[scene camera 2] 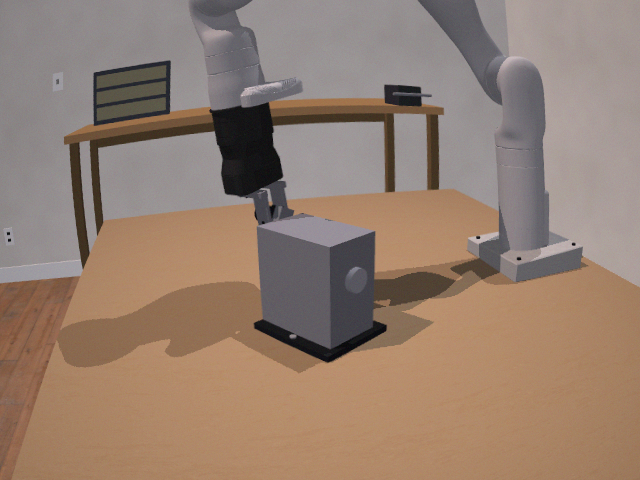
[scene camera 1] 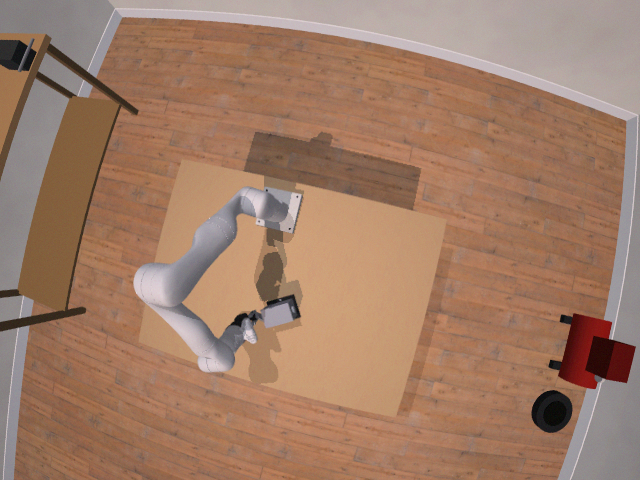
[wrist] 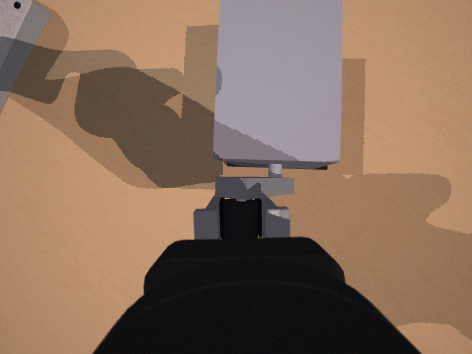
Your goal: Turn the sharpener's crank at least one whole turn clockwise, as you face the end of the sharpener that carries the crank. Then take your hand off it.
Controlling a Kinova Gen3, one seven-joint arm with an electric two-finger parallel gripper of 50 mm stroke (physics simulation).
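Frame: origin at the arm's base, x back, y right, z up, level; metres.
Seen in the pictures: gripper, fingertip midpoint: (scene camera 1: 255, 314) (wrist: 239, 209); arm's base, origin of the base link: (scene camera 2: 522, 242) (scene camera 1: 277, 211).
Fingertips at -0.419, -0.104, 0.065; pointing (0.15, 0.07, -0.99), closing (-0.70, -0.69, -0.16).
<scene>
Offsets run from my fingertips to a thing's top centre, as dx, dy, dz. "spot": to the spot under its first point. Level surfaces: height alone.
The sharpener, a grey box @(+0.041, -0.083, +0.031) (scene camera 1: 279, 314) (scene camera 2: 294, 279) (wrist: 280, 75) on a thin black base, stands upright on the light wooden table @(dz -0.097) (scene camera 1: 361, 289) (scene camera 2: 439, 403). A round grey knob @(spot: +0.080, -0.138, -0.012) (scene camera 2: 355, 280) is on one side. The crank's flat grey arm (wrist: 282, 186) sits on a short shaft at the sharpener's end, a small gap away from the box. My gripper (scene camera 1: 254, 316) (scene camera 2: 275, 215) (wrist: 239, 209) is at that end, fingers shut on the crank's handle, which is dark and partly hidden between them. In scene camera 2 the sharpener hides most of the crank and the fingertips touch or overlap its top edge.
The arm's base plate (scene camera 1: 295, 214) (scene camera 2: 542, 266) is bolted on the table behind the sharpener. A side table (scene camera 2: 330, 109) by the wall carries a black box (scene camera 2: 403, 95) and a slatted panel (scene camera 2: 131, 93). A red machine (scene camera 1: 581, 351) and a black tyre (scene camera 1: 538, 411) are on the floor.
</scene>
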